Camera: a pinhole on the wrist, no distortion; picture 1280 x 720 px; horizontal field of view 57.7 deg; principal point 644.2 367.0 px. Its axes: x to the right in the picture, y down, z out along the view. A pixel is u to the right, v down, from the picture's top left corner.
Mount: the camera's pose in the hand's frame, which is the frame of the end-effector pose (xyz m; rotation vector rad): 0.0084 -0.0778 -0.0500 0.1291 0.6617 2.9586
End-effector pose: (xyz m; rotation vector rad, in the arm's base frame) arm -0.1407 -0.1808 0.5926 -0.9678 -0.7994 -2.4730
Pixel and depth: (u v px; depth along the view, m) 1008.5 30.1 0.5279
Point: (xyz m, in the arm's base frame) 0.2593 -0.1724 0.8672
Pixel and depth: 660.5 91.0 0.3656
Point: 0.0251 -0.1552 0.8314
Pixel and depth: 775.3 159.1 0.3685
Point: 0.0514 -0.1317 0.8083
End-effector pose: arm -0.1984 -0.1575 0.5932 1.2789 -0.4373 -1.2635
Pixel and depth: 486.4 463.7 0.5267
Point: -0.4765 -0.4920 0.7668
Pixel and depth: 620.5 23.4 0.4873
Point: -0.3279 -0.4307 0.8886
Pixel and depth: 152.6 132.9 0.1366
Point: -0.2202 -0.2548 0.5783
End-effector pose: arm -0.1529 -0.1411 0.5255 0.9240 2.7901 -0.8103
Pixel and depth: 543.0 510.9 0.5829
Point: -0.2288 -0.2746 0.0234
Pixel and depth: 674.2 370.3 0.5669
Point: -0.1391 -0.2418 0.0435
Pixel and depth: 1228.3 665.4 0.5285
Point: 0.0115 -0.4726 0.1246
